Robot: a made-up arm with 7 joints.
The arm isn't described. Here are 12 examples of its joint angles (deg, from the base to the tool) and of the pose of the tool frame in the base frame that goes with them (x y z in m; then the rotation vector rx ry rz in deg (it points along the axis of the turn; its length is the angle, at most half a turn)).
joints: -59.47 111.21 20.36 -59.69 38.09 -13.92 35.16
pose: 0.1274 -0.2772 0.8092 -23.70 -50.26 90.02
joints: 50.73 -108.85 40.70 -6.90 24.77 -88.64 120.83
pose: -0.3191 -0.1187 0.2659 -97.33 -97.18 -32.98
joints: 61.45 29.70 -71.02 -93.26 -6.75 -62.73 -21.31
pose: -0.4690 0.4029 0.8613 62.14 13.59 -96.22
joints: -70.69 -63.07 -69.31 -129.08 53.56 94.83 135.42
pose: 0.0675 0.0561 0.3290 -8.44 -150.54 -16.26
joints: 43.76 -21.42 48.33 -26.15 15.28 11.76 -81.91
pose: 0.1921 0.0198 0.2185 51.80 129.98 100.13
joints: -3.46 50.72 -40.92 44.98 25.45 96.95 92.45
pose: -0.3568 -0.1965 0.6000 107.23 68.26 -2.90
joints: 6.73 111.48 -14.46 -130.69 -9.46 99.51 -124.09
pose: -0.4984 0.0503 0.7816 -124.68 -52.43 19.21
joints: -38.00 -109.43 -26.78 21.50 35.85 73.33 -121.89
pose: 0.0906 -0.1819 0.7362 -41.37 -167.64 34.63
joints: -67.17 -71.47 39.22 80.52 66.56 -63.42 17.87
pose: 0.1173 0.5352 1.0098 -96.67 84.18 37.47
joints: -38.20 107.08 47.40 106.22 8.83 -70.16 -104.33
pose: -0.1277 -0.0923 0.1765 -36.73 -120.70 5.02
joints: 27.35 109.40 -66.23 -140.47 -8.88 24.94 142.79
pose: -0.5971 0.0678 0.9090 -71.09 -14.02 14.59
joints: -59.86 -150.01 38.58 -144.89 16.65 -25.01 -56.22
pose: -0.5405 -0.0238 0.3207 148.84 85.21 20.94
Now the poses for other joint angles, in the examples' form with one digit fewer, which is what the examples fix.
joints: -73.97 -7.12 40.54 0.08 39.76 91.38 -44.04
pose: -0.541 0.331 0.590 -142.7 -12.2 -20.2
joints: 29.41 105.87 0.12 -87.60 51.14 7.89 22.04
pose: -0.063 -0.134 1.093 -83.0 -96.6 111.2
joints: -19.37 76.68 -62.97 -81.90 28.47 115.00 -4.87
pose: -0.514 0.029 0.823 116.5 38.8 -27.7
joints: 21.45 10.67 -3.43 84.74 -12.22 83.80 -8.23
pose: 0.272 0.467 0.407 -2.5 -101.6 -120.6
